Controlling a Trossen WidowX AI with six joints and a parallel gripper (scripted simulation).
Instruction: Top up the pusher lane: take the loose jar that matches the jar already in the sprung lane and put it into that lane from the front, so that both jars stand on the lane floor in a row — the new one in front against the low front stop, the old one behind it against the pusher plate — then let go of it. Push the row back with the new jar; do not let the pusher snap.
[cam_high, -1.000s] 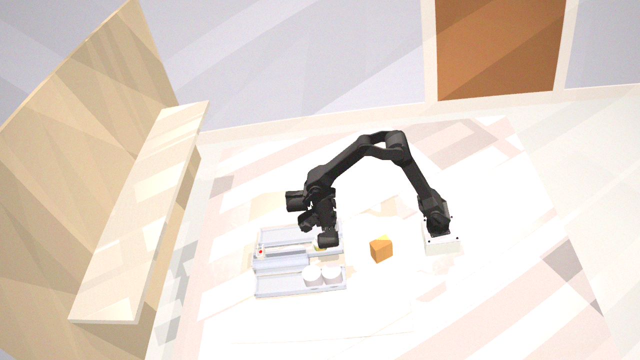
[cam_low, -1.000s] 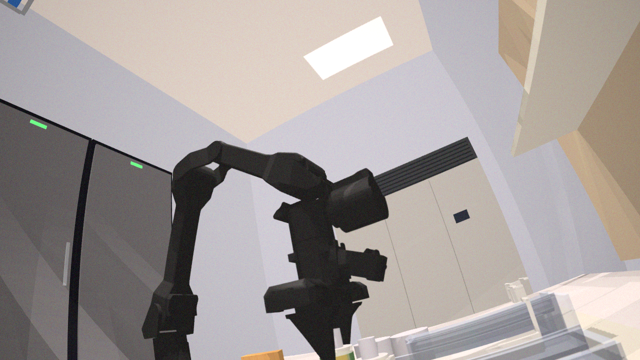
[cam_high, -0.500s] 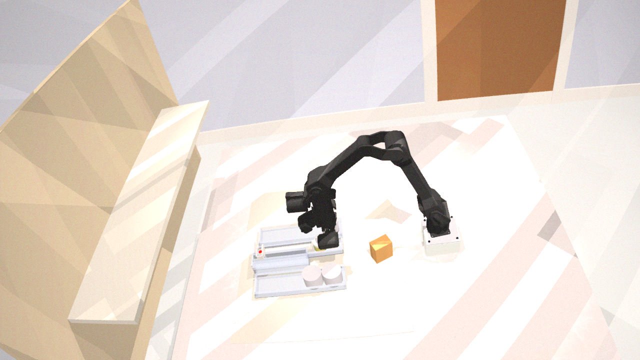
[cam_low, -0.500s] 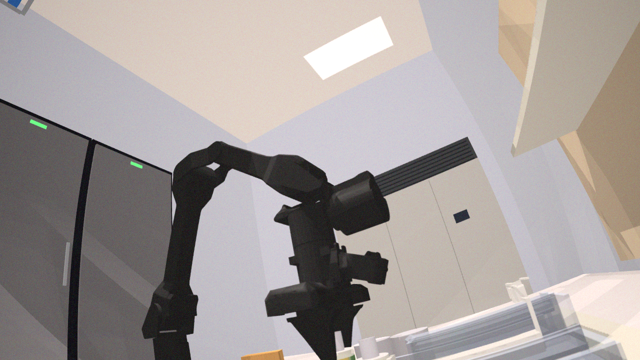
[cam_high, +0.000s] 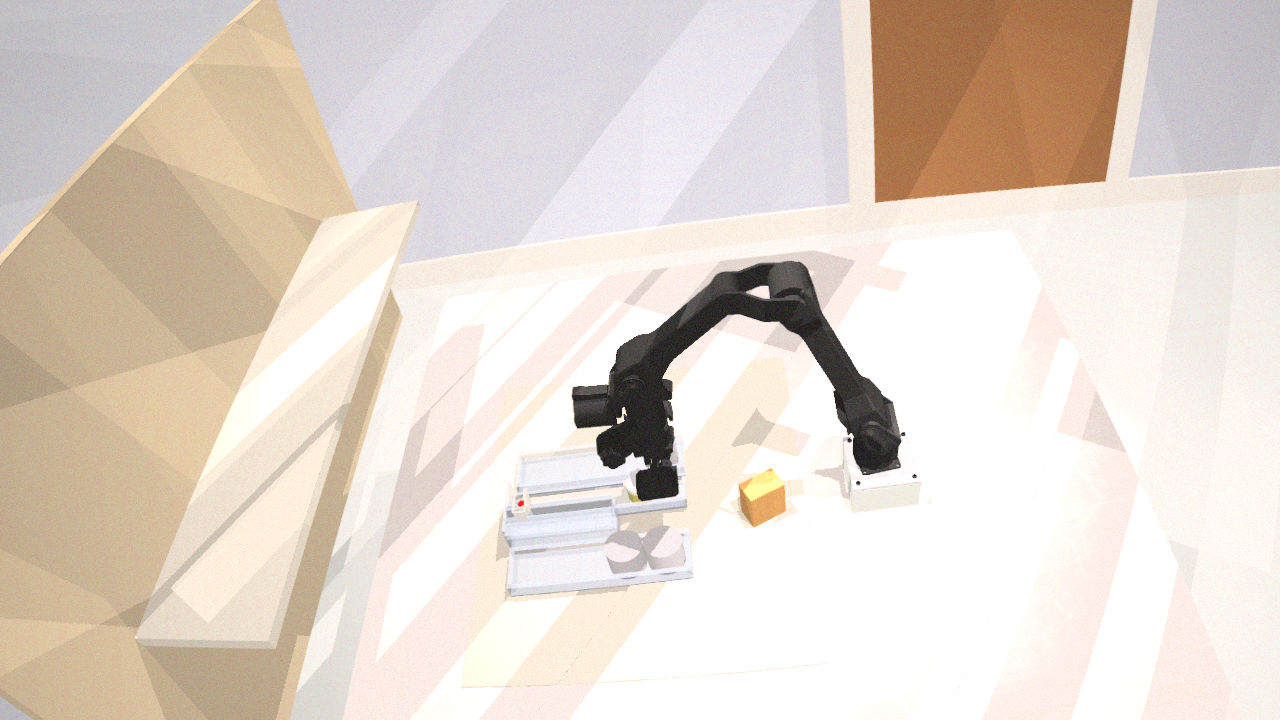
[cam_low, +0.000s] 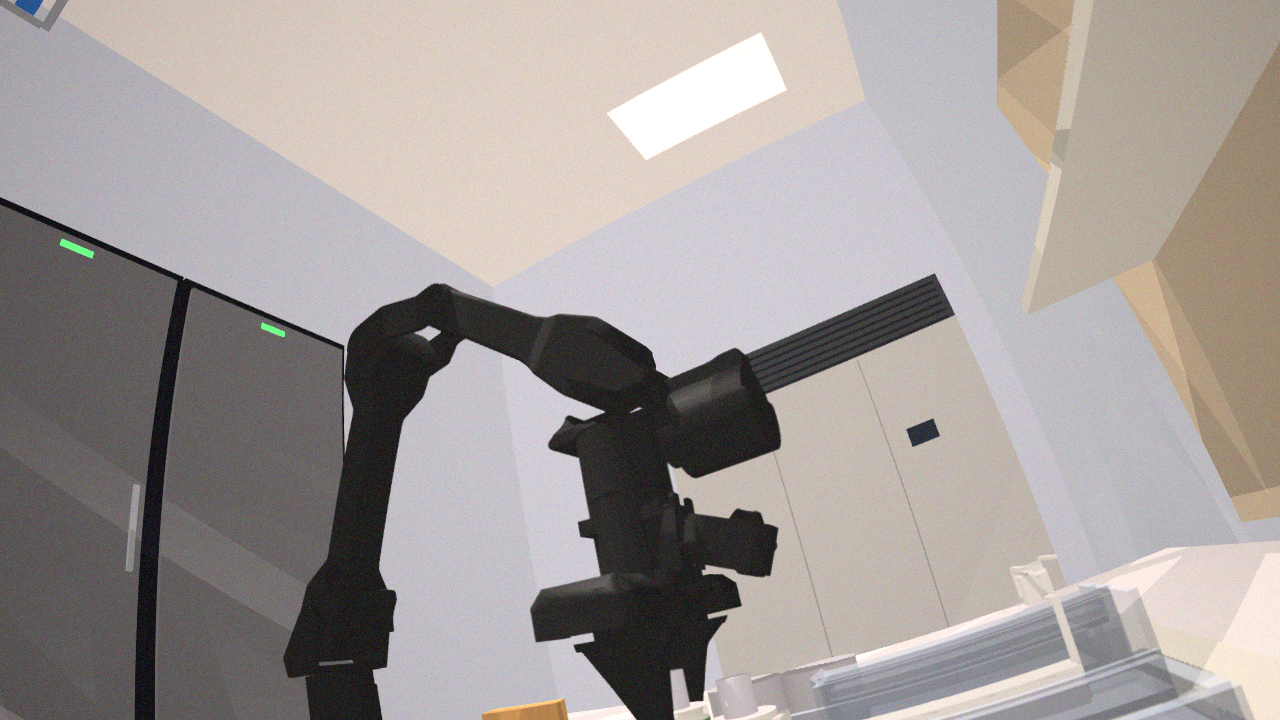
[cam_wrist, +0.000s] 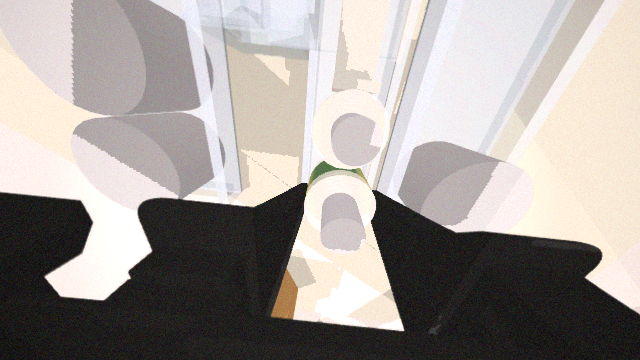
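My gripper tip is 150 mm past the orange box and 70 mm to the right of it. Also, from my gripper tip: wooden shelf: 500 mm ahead, 40 mm to the right, 330 mm above; then red dot: 230 mm ahead, 20 mm to the left, 30 mm above.
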